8 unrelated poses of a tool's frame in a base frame.
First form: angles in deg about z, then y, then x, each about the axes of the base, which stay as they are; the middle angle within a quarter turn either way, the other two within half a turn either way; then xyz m.
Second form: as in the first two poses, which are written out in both.
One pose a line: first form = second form
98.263 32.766 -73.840 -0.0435 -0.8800 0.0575 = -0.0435 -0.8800 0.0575 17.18 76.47 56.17
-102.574 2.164 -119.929 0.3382 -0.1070 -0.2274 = 0.3382 -0.1070 -0.2274 166.18 119.91 87.50
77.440 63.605 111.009 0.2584 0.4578 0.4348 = 0.2584 0.4578 0.4348 -173.58 99.17 -24.86
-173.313 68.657 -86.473 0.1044 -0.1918 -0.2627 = 0.1044 -0.1918 -0.2627 99.97 88.72 21.31
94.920 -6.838 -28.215 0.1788 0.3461 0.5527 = 0.1788 0.3461 0.5527 -7.59 28.97 104.23
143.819 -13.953 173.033 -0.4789 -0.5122 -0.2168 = -0.4789 -0.5122 -0.2168 170.69 164.44 -153.98
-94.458 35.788 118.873 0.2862 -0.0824 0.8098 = 0.2862 -0.0824 0.8098 13.41 113.06 -50.54
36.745 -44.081 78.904 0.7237 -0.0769 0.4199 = 0.7237 -0.0769 0.4199 134.51 82.05 -134.62
